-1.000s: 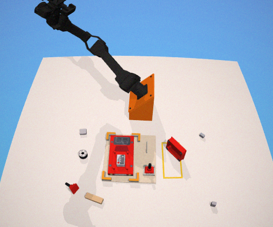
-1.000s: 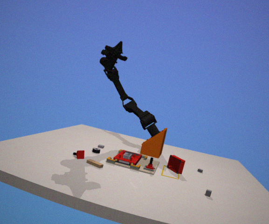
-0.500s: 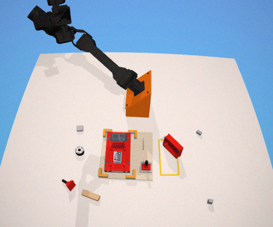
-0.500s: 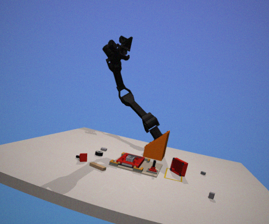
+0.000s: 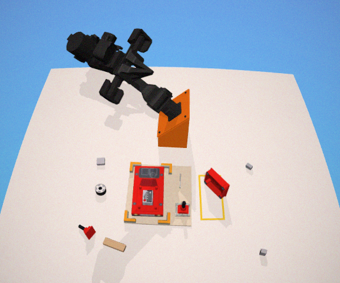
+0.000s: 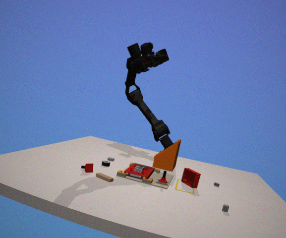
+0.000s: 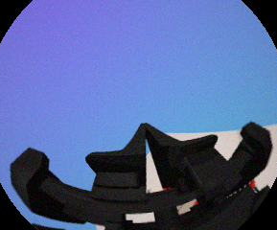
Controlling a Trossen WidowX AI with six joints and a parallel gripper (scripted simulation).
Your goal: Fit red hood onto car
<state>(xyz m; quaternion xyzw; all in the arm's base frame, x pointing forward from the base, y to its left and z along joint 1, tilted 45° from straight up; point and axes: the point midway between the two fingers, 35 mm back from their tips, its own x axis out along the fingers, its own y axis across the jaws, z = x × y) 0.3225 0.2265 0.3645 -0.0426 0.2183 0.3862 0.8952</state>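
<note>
Right now my gripper tip is 53 cm above the red hood, 22 cm to the right of it and 6 cm past it. Round my gripper tip: grey engine block (54 cm below, 2 cm to the right); then black wheel (55 cm below, 20 cm to the right, 4 cm behind); then wooden block (55 cm below, 18 cm ahead, 13 cm to the right).
</note>
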